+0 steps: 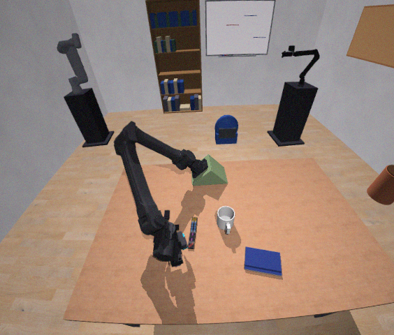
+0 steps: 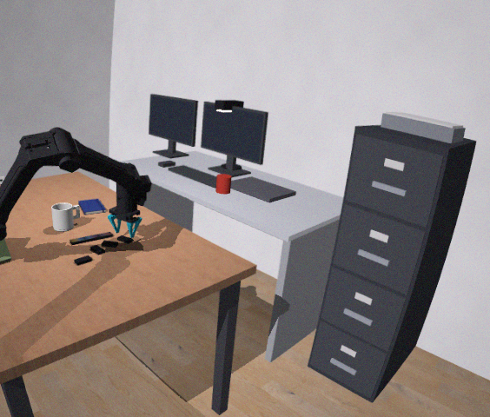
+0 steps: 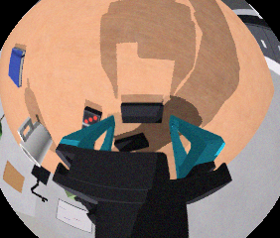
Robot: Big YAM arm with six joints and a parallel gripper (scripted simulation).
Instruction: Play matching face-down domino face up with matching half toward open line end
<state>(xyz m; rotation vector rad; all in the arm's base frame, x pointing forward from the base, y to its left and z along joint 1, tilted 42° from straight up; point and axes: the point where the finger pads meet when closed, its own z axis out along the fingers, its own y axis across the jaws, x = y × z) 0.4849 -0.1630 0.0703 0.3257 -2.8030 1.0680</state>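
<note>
Right now my hand is 30 mm above the domino. Round my hand: blue book: 80 mm ahead, 380 mm to the left, 20 mm below.
</note>
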